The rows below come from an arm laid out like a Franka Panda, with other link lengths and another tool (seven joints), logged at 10 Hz.
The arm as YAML. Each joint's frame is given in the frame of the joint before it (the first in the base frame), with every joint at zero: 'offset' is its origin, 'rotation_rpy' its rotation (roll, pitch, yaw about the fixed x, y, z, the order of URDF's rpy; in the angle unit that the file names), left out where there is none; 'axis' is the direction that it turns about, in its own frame. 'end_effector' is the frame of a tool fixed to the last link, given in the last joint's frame.
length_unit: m
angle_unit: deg
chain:
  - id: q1
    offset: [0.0, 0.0, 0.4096]
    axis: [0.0, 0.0, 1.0]
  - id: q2
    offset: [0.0, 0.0, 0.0]
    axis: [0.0, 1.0, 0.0]
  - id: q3
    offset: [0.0, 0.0, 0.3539]
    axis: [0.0, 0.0, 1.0]
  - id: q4
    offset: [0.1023, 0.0, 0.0]
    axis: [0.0, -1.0, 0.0]
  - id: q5
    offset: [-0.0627, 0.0, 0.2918]
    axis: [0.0, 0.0, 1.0]
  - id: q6
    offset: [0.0, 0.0, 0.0]
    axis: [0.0, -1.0, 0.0]
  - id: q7
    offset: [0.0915, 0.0, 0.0]
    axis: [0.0, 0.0, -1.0]
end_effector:
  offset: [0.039, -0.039, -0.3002]
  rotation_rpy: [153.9, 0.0, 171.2]
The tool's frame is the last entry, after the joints.
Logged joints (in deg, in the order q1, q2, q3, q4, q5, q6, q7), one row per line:
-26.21 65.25 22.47 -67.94 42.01 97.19 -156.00
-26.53 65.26 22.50 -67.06 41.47 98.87 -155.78
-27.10 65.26 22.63 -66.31 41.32 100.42 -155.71
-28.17 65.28 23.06 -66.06 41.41 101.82 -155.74
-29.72 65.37 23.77 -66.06 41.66 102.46 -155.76
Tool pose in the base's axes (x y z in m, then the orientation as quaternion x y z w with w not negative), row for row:
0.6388 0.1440 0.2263 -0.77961 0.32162 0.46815 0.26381
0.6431 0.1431 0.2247 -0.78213 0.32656 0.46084 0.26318
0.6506 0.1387 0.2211 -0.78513 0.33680 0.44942 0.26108
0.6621 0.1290 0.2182 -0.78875 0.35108 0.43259 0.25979
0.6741 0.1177 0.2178 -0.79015 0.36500 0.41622 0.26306
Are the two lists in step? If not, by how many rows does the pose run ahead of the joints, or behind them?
The pose runs 2 rows behind the joints: the pose in row i belongs to the joints in row i - 2.
